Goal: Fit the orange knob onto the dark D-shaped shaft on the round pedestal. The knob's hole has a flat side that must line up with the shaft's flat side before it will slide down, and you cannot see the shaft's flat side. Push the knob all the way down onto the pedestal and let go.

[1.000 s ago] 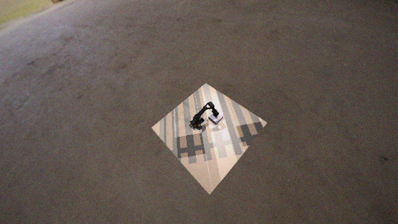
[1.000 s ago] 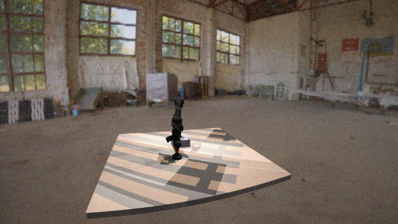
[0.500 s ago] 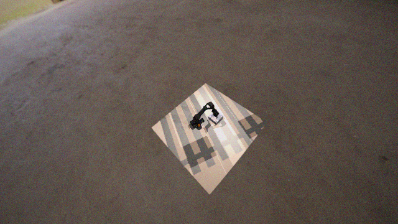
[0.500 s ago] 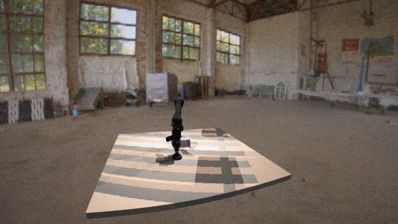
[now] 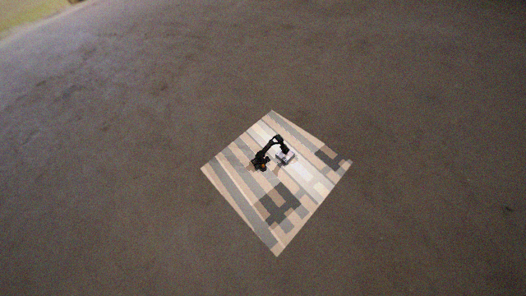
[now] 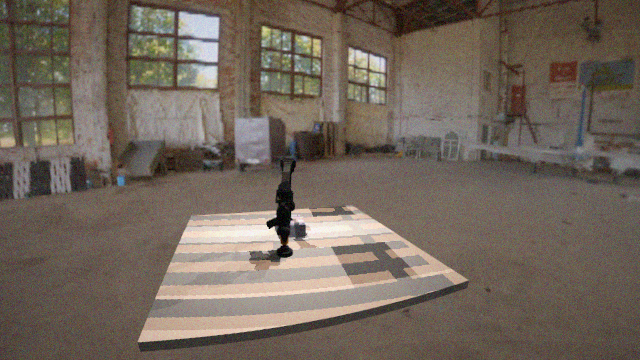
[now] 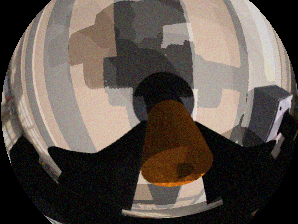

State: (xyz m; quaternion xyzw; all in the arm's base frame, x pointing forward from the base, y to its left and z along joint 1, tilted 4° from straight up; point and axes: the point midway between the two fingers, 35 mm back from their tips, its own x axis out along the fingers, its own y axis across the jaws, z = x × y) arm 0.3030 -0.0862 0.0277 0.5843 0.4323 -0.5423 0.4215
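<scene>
Now: gripper tip 20 mm below the orange knob. Round my gripper tip: dark round pedestal: 40 mm below.
</scene>
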